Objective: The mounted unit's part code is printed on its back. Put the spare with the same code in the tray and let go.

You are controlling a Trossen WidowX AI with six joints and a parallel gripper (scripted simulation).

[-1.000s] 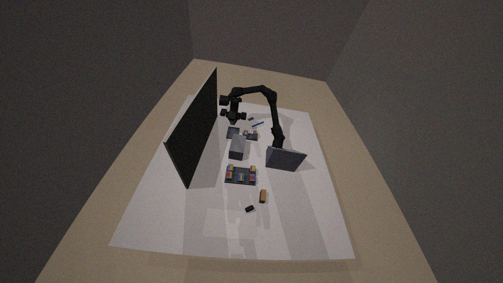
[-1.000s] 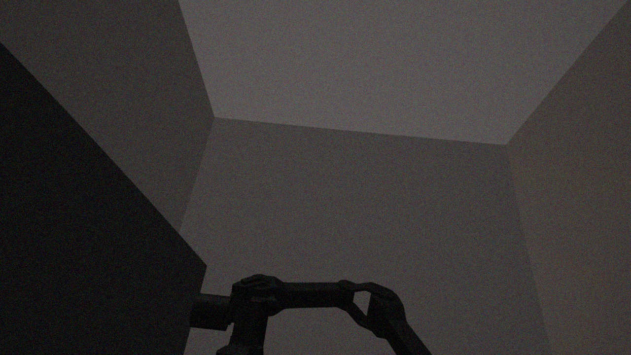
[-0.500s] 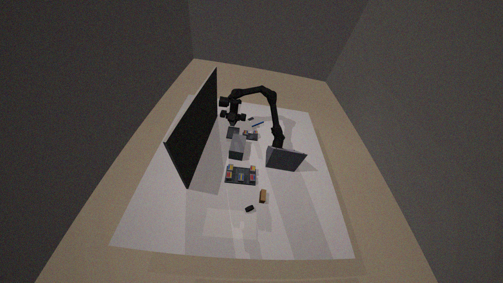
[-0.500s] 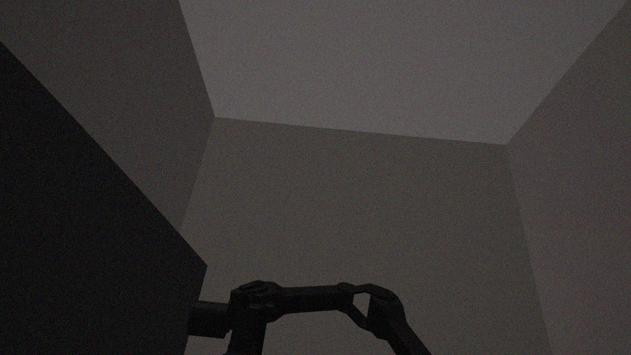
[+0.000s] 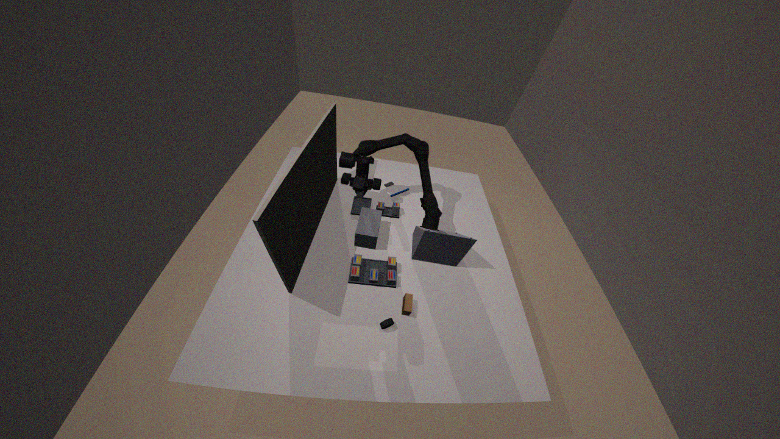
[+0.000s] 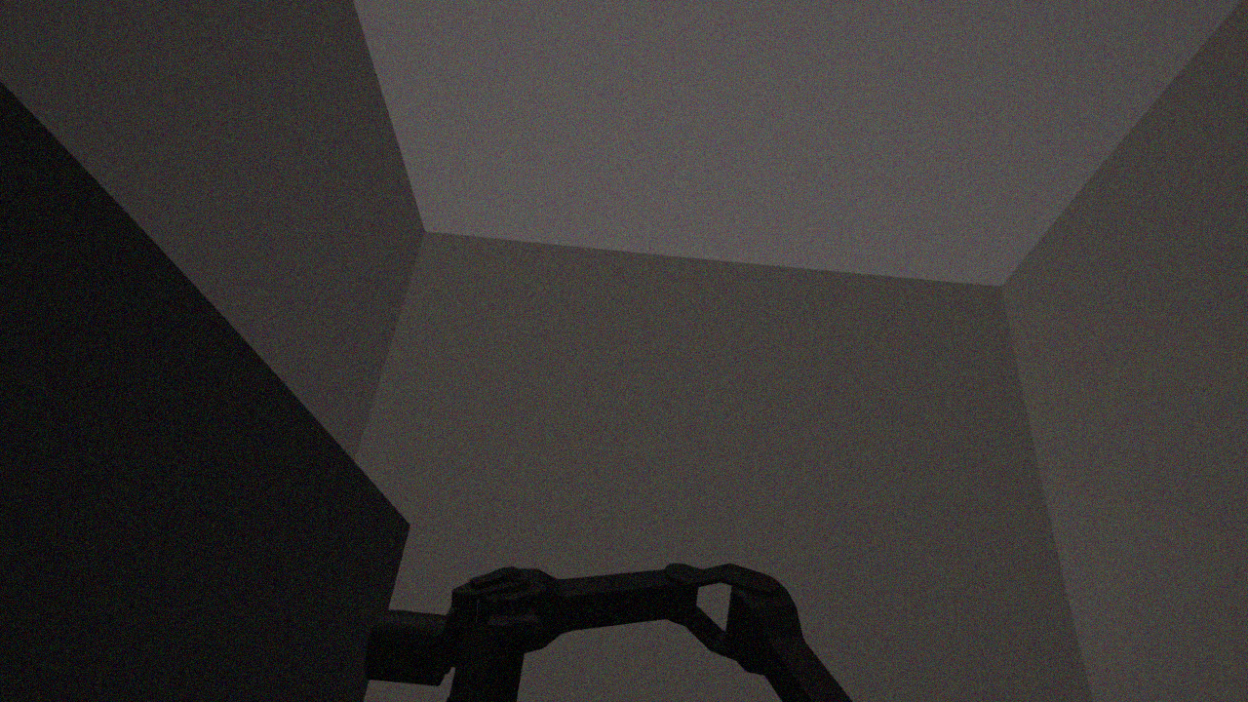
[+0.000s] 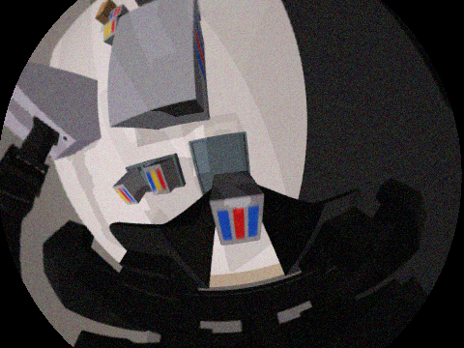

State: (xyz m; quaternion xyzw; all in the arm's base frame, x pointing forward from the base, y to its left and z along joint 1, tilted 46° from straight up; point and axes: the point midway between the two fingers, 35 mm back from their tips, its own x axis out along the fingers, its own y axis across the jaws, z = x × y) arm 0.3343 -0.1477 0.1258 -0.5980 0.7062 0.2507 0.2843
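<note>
The flat tray lies 10 mm behind my gripper tip, 10 mm to the right of it and 100 mm below it. The rest, counted from my gripper tip: grey spare (10 mm to the right, 20 mm above); grey mounted unit (50 mm behind, 180 mm to the left, 50 mm below); tall panel (190 mm ahead, 140 mm to the left, 120 mm above).
</note>
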